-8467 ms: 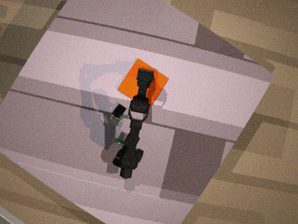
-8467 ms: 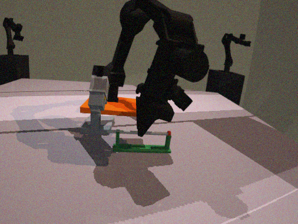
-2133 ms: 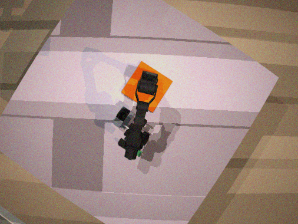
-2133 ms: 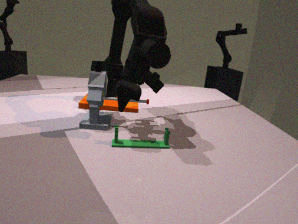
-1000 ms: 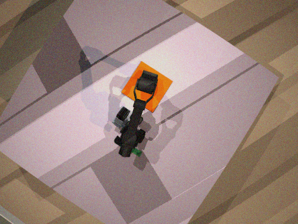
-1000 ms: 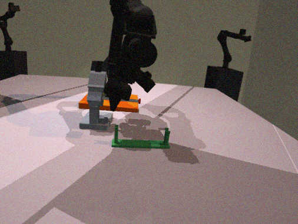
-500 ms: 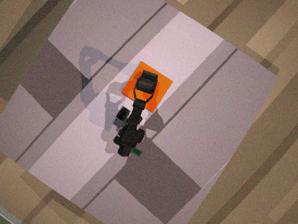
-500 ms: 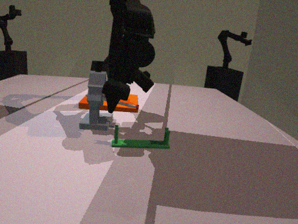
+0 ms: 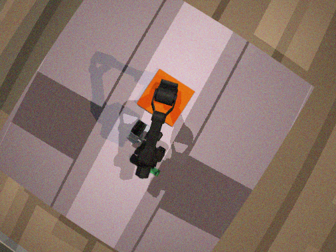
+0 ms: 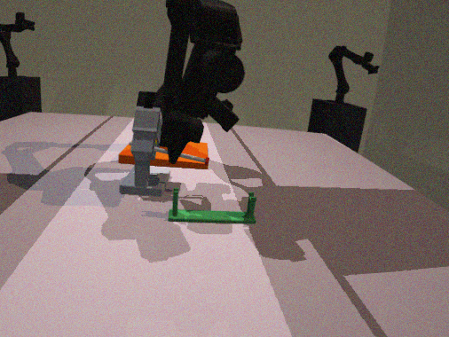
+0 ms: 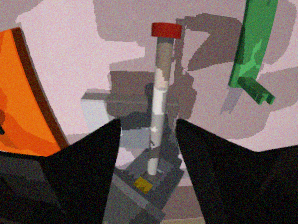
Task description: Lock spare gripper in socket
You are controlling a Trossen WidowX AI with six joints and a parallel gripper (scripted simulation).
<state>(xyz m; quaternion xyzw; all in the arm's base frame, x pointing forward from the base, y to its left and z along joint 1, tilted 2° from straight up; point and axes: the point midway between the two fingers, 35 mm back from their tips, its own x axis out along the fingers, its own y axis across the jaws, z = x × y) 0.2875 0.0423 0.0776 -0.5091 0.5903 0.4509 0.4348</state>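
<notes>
Right now my gripper tip is 10 mm past the grey mount, 50 mm to the left of it and 10 mm above it. The rest, counted from my gripper tip: green rack (110 mm ahead, 70 mm to the left, 40 mm below); spare gripper (30 mm behind, 50 mm to the right, 60 mm above).
</notes>
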